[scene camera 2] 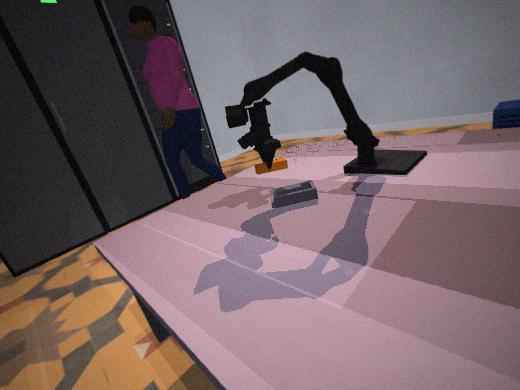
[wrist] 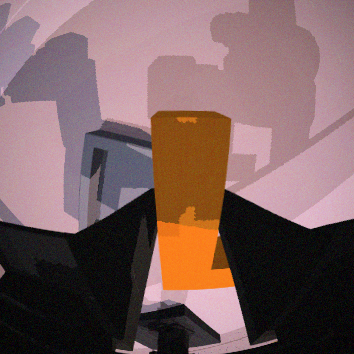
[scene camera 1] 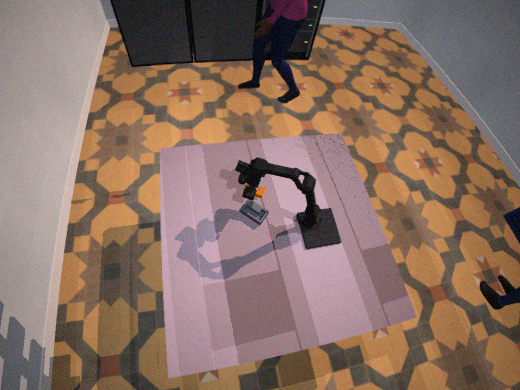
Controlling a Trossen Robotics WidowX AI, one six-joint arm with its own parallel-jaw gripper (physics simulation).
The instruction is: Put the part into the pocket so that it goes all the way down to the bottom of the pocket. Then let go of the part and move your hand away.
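Places are measured from the arm's base along level axes (x ahead, y left, z up), in centimetres.
Where they show: gripper, between the fingertips: (scene camera 2: 268,167) (wrist: 186,195) (scene camera 1: 251,191); arm's base, origin of its link: (scene camera 2: 366,161) (wrist: 174,330) (scene camera 1: 310,219).
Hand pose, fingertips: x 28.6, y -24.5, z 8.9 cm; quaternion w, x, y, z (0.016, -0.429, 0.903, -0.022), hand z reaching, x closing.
Observation:
Each offset is from my fingertips to the top centre of the thing. Level surfaces: height alone.
The orange part @(dx -1.9, dy -0.4, dz +2.2 cm) (scene camera 1: 260,191) (scene camera 2: 280,164) (wrist: 191,150) is a long bar, held in the air between the two black fingers of my gripper (scene camera 1: 251,193) (scene camera 2: 270,166) (wrist: 186,195). The gripper is shut on it. The grey block with the pocket @(dx +0.6, dy +8.6, dz -7.6 cm) (scene camera 1: 254,212) (scene camera 2: 295,196) (wrist: 125,172) lies on the table. In the second scene view the part hangs higher than the block, up and to the left of it. In the wrist view the block is behind and left of the part, which hides its right side; part of its dark recess shows.
The pinkish table top @(dz -11.3 cm) (scene camera 1: 225,350) (scene camera 2: 425,340) carries the arm's black base plate (scene camera 1: 324,235) (scene camera 2: 400,160) to the right of the block. Shadows of the arm fall across the table and the block. A person in a pink top (scene camera 1: 277,40) (scene camera 2: 167,75) stands beyond the table, near dark cabinets (scene camera 1: 160,30) (scene camera 2: 55,125).

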